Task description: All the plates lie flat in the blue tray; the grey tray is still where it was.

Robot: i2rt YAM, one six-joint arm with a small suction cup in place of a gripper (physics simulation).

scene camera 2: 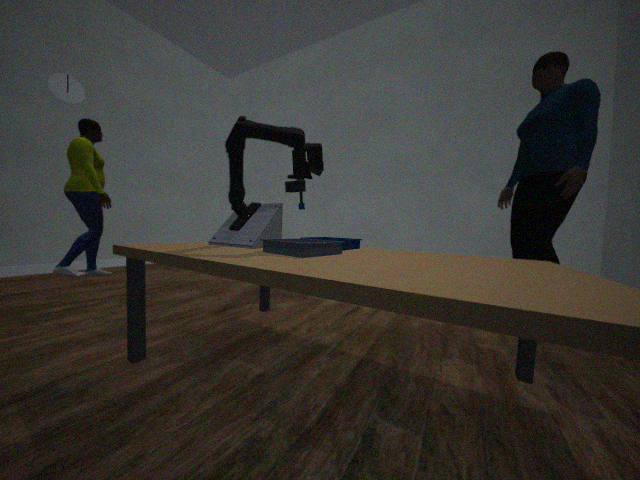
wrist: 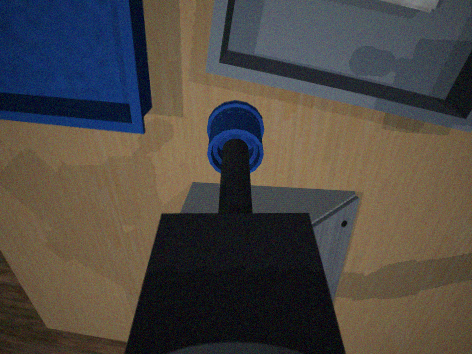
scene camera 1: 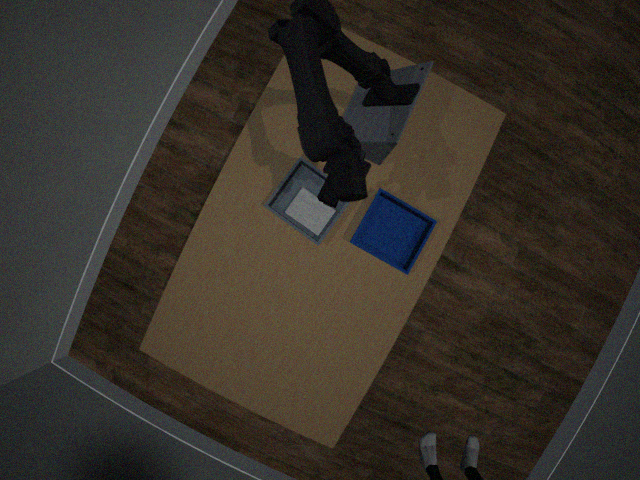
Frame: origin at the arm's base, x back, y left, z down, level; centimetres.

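Where they show: hand at its tool point: [scene camera 2: 301, 209] [wrist: 235, 127]; arm's base at its link origin: [scene camera 2: 245, 216] [scene camera 1: 389, 96].
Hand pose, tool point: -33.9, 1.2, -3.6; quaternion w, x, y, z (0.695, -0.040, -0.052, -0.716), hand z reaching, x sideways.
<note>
Things, the pixels of their top centre, and the offset from my tool point, as dx, dy, dz. Level surfaces: height alone.
- pale square plate at its top centre: [scene camera 1: 310, 211] -11.3, -7.5, +15.4
- grey tray at its top centre: [scene camera 1: 309, 200] [scene camera 2: 303, 240] -8.1, -9.4, +13.0
- blue tray at its top centre: [scene camera 1: 394, 231] [scene camera 2: 332, 238] -3.6, +23.0, +13.0
- wooden table at its surface level: dz +18.0
A pale square plate [scene camera 1: 309, 211] [wrist: 417, 2] lies in the grey tray [scene camera 1: 291, 224] [scene camera 2: 302, 248] [wrist: 300, 40]; whether others lie under it I cannot tell. The arm covers the tray's right corner in scene camera 1. The blue tray [scene camera 1: 392, 232] [scene camera 2: 352, 243] [wrist: 60, 50] stands beside the grey one, and no plate shows in it in scene camera 1. My suction cup [scene camera 2: 301, 206] [wrist: 235, 137] is open, with nothing on it. It hangs well above the trays, and in the wrist view it appears over the table on the arm-base side of them. The arm hides it in scene camera 1.
The arm stands on a grey sloped mount [scene camera 1: 374, 121] [scene camera 2: 263, 222] at one end of the wooden table [scene camera 1: 258, 310] [scene camera 2: 439, 273]. The blue tray is close to the table's long edge. Two people [scene camera 2: 85, 170] [scene camera 2: 558, 134] stand beyond the table.
</note>
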